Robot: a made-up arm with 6 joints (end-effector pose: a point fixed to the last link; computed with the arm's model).
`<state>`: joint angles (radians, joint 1 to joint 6).
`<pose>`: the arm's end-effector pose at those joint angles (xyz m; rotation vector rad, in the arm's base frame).
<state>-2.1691 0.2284 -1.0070 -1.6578 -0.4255 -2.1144</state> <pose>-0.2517 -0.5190 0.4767 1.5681 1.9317 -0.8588</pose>
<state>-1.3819 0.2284 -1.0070 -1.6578 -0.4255 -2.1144</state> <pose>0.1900 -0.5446 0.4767 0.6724 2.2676 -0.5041</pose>
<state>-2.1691 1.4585 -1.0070 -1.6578 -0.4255 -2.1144</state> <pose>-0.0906 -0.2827 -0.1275 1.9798 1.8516 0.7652</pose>
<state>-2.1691 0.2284 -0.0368 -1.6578 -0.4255 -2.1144</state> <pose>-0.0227 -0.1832 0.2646 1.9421 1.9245 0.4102</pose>
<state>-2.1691 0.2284 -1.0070 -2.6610 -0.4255 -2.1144</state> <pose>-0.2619 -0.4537 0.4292 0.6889 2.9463 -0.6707</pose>
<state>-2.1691 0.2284 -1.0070 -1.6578 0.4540 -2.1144</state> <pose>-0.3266 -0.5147 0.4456 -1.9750 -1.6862 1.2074</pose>
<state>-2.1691 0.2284 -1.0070 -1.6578 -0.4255 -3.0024</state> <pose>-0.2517 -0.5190 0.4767 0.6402 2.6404 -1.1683</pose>
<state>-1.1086 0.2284 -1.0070 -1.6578 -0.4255 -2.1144</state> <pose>0.3299 -0.4731 0.4767 0.3533 2.3123 -0.3706</pose>
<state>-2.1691 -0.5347 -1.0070 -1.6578 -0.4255 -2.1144</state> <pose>-0.1237 -0.3313 0.8434 1.0587 1.6635 -1.7112</pose>
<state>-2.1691 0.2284 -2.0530 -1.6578 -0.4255 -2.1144</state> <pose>-0.2742 -0.5521 0.9662 0.8321 1.5084 -1.9779</pose>
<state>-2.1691 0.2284 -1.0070 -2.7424 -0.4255 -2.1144</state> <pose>-0.2658 -0.4484 0.4271 0.5955 3.0134 -0.6451</pose>
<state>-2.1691 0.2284 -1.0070 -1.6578 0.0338 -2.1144</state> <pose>-0.2890 -0.5237 0.4550 1.9730 2.0098 -1.1514</pose>
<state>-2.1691 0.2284 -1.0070 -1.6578 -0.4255 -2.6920</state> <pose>-0.2517 -0.5190 0.4767 1.0057 2.4255 -1.0748</pose>
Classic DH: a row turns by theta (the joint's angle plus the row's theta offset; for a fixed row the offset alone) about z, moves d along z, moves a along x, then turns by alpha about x. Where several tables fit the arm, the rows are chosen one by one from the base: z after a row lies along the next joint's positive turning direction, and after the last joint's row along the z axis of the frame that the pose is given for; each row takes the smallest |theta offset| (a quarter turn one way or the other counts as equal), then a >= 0, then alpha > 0; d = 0 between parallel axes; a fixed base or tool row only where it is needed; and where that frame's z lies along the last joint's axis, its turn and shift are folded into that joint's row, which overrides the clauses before.
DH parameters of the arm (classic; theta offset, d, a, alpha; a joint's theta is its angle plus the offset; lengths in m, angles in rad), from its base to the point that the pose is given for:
joint 1: 0 0.377 0 -1.5708
joint 2: -1.3862 0 0.414 0
joint 3: 1.3862 0 0.099 -1.5708
joint 4: 0 0.439 0 1.5708
joint 5: 0 0 0.059 -1.5708
joint 6: 0 0.075 0 0

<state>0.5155 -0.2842 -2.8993 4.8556 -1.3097 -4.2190</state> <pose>-0.1902 -0.0080 1.1853 0.1676 -1.5233 -1.6799</pose>
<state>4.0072 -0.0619 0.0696 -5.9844 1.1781 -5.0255</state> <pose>-0.0550 -0.0858 0.2653 0.7321 2.0297 1.1508</pose>
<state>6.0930 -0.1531 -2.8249 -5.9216 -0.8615 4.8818</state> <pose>-0.1050 -0.0141 1.2586 -0.5356 -0.6246 1.7955</pose>
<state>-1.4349 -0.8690 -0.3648 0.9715 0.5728 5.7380</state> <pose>0.0302 -0.2751 0.6194 1.9339 -1.9037 1.4228</pose>
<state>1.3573 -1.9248 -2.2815 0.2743 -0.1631 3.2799</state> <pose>-0.1782 -0.9122 0.4054 0.6690 -1.2088 1.5432</pose>
